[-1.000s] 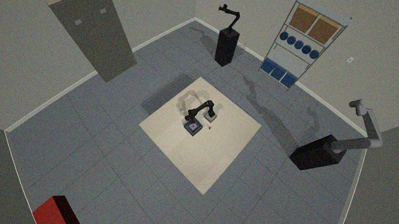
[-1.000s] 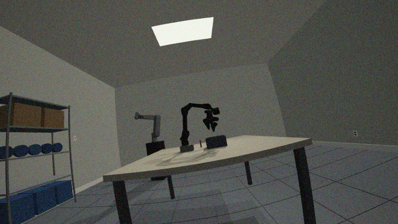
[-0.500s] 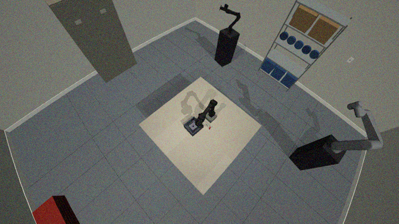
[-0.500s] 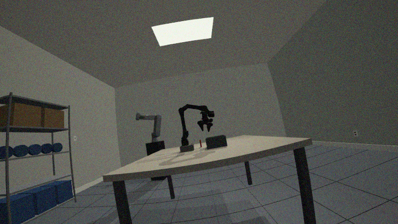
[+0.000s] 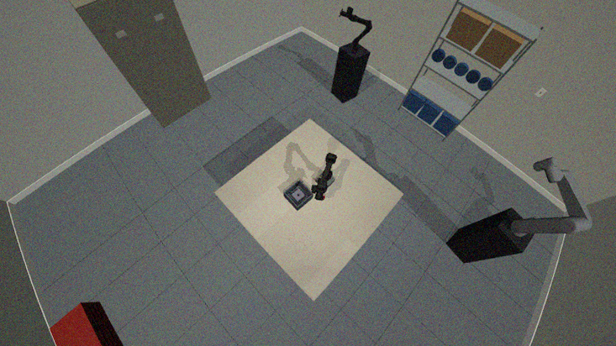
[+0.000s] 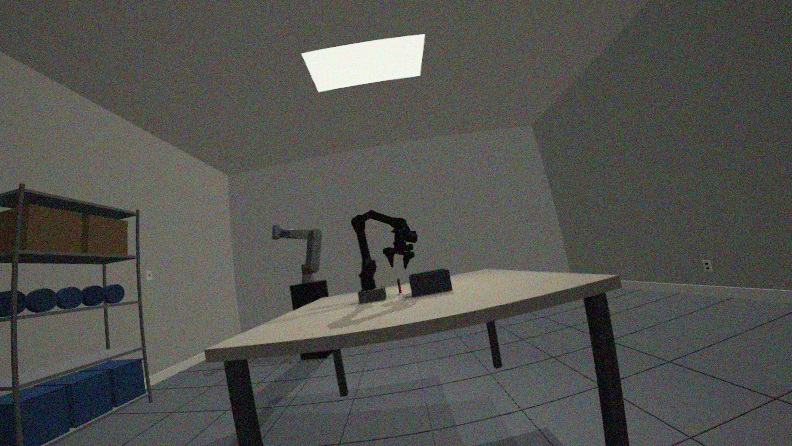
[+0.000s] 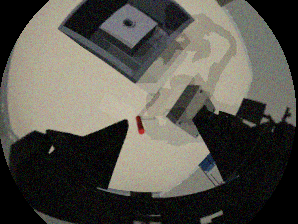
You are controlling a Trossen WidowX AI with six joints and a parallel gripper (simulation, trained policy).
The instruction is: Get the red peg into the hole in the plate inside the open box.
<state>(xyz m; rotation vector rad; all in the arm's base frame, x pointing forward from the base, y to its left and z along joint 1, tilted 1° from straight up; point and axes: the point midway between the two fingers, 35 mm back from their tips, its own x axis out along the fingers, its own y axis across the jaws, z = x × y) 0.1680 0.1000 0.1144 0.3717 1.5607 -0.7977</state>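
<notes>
Right now the red peg is 2 cm behind my gripper tip, 5 cm to the left of it and 10 cm below it. From my gripper tip the other things lie so: box: 16 cm ahead, 10 cm to the right, 12 cm below.
</notes>
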